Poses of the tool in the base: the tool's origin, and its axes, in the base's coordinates. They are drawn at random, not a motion.
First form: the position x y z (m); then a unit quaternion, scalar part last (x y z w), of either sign.
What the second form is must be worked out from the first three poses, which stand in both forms.
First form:
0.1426 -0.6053 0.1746 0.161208 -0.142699 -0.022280 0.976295
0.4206 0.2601 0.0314 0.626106 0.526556 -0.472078 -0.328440
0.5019 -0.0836 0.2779 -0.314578 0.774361 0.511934 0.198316
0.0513 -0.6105 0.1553 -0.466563 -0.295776 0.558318 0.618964
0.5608 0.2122 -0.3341 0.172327 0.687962 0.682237 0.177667
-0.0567 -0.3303 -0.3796 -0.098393 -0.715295 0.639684 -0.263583
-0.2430 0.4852 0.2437 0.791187 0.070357 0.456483 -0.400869
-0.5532 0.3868 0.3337 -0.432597 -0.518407 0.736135 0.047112
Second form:
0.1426 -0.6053 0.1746 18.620 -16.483 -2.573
0.4206 0.2601 0.0314 -93.898 -78.968 70.798
0.5019 -0.0836 0.2779 -50.429 124.135 82.067
0.0513 -0.6105 0.1553 -61.493 -38.984 73.587
0.5608 0.2122 -0.3341 27.936 111.526 110.598
-0.0567 -0.3303 -0.3796 15.242 110.808 -99.095
-0.2430 0.4852 0.2437 -114.632 -10.194 -66.138
-0.5532 0.3868 0.3337 -75.615 -90.614 128.672

